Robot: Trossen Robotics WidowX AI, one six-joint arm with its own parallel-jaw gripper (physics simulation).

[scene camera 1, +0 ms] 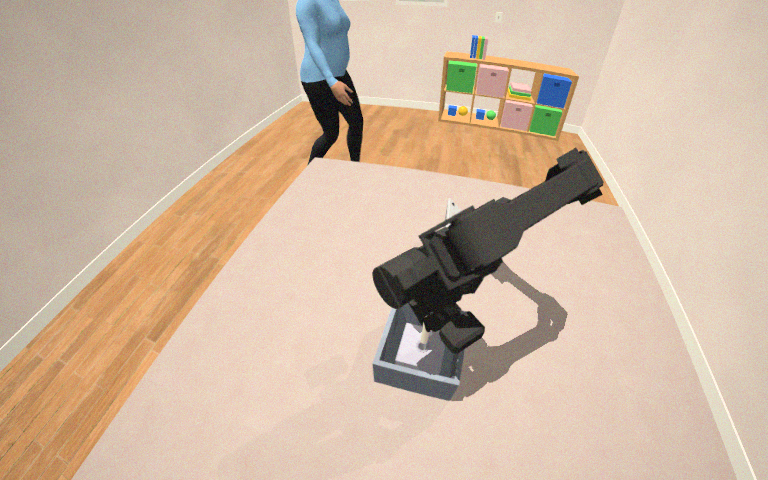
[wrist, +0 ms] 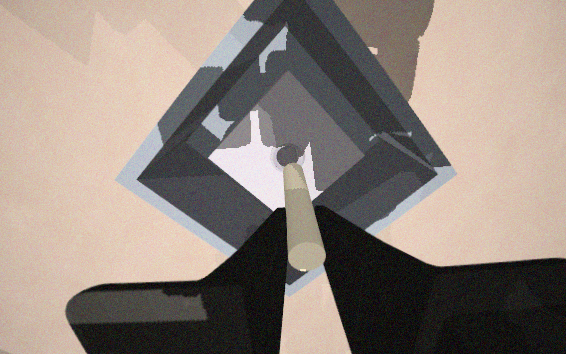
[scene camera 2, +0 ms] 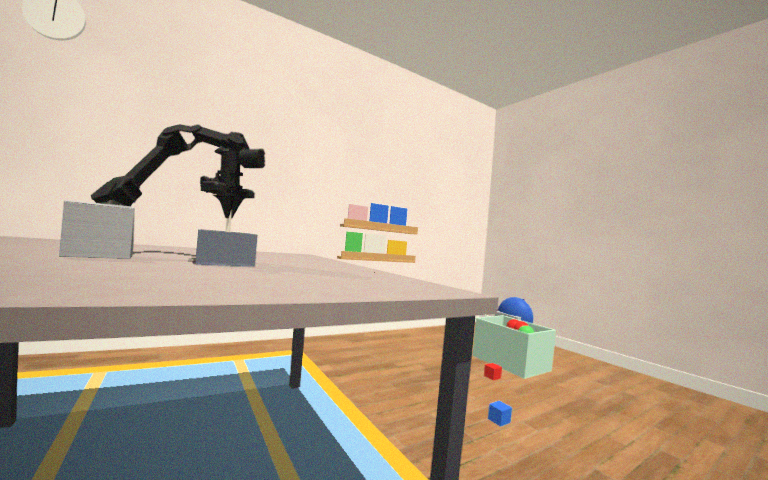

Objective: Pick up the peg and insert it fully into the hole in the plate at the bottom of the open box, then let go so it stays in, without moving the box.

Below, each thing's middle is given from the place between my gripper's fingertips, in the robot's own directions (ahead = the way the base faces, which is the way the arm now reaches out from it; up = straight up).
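Counted from my hand, the cream peg (wrist: 306, 252) is 10 mm below and the plate (scene camera 1: 428, 357) 100 mm below. With respect to the blue-grey box (scene camera 1: 443, 386), my gripper is 90 mm above it.
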